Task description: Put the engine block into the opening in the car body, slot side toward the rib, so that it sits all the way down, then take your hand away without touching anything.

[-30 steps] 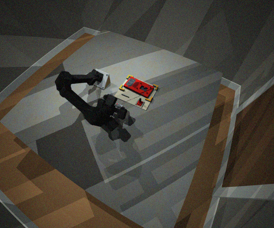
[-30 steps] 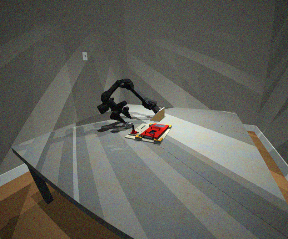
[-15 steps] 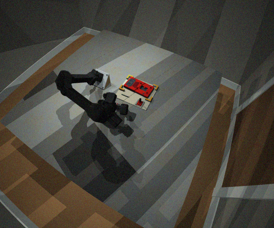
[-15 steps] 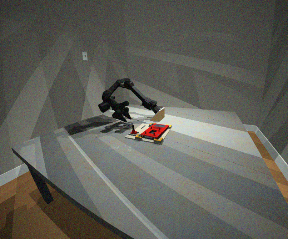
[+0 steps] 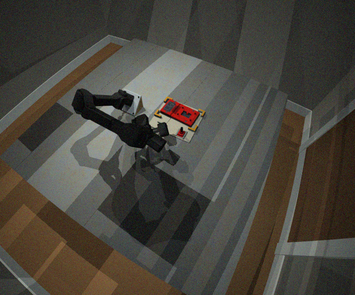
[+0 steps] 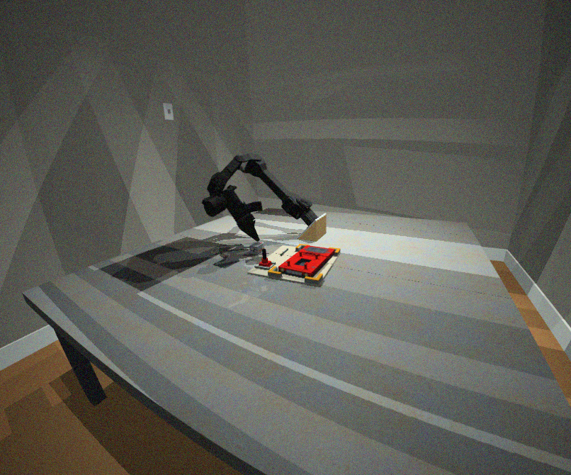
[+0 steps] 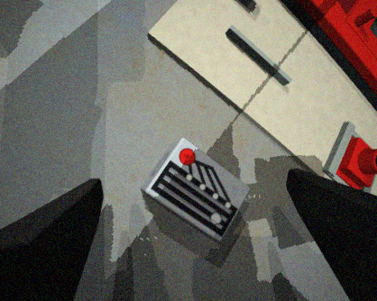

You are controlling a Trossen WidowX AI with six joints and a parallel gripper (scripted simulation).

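Now: gripper tip 10 mm short of the engine block and 30 mm above it. Round my gripper tip: black upright post: 120 mm ahead, 100 mm to the left, 10 mm below; beige board: 50 mm ahead, 200 mm to the left, 30 mm below.
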